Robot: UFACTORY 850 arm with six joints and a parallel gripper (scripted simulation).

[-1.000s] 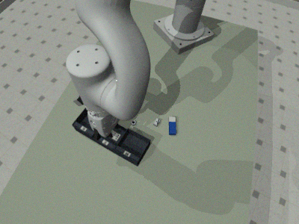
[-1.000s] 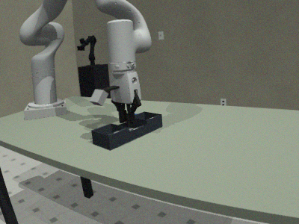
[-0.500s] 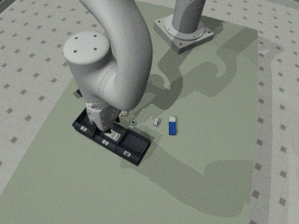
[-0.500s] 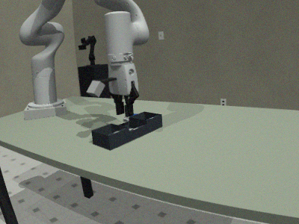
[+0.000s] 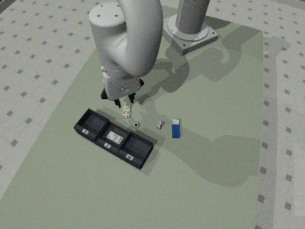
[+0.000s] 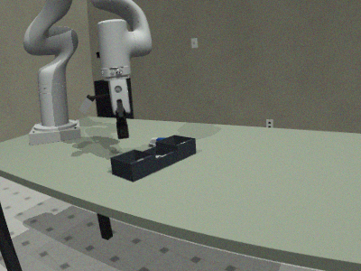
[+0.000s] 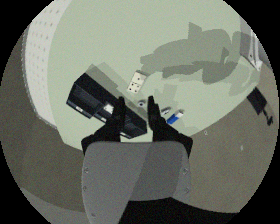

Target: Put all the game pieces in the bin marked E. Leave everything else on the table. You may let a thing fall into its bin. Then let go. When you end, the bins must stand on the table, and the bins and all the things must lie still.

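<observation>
My gripper is now 8 cm above the cream domino. The rest, counted from my hand: dark three-part bin: 11 cm ahead, 7 cm below; white domino: 11 cm ahead, 8 cm below; dark ring: 4 cm ahead, 5 cm to the left, 8 cm below.
</observation>
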